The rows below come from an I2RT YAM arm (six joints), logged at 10 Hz.
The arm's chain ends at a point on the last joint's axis. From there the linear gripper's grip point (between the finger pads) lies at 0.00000 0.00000 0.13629 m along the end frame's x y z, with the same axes.
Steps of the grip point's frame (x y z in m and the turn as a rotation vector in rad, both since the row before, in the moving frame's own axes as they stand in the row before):
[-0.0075, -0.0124, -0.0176, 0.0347, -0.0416, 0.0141]
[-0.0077, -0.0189, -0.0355, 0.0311, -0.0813, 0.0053]
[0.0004, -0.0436, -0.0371, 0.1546, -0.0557, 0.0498]
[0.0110, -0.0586, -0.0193, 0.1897, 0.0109, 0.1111]
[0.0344, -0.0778, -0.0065, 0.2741, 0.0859, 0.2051]
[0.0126, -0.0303, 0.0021, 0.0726, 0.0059, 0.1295]
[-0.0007, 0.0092, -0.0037, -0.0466, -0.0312, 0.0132]
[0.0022, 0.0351, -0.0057, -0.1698, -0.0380, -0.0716]
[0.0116, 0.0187, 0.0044, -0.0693, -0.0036, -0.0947]
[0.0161, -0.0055, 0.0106, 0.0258, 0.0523, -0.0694]
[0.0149, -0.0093, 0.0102, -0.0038, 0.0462, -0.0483]
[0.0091, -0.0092, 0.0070, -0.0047, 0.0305, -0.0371]
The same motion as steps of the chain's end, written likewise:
[-0.0019, -0.0076, -0.0174, 0.0347, -0.0416, 0.0141]
[0.0034, -0.0146, -0.0350, 0.0311, -0.0813, 0.0053]
[0.0074, -0.0224, -0.0353, 0.1546, -0.0557, 0.0498]
[0.0081, -0.0330, -0.0168, 0.1897, 0.0109, 0.1111]
[0.0191, -0.0424, -0.0009, 0.2741, 0.0859, 0.2051]
[0.0112, -0.0205, 0.0025, 0.0726, 0.0059, 0.1295]
[0.0036, 0.0029, -0.0035, -0.0466, -0.0312, 0.0132]
[0.0065, 0.0119, -0.0036, -0.1698, -0.0380, -0.0716]
[0.0116, 0.0093, 0.0047, -0.0693, -0.0036, -0.0947]
[0.0091, -0.0017, 0.0108, 0.0258, 0.0523, -0.0694]
[0.0086, -0.0097, 0.0103, -0.0038, 0.0462, -0.0483]
[0.0049, -0.0098, 0.0071, -0.0047, 0.0305, -0.0371]

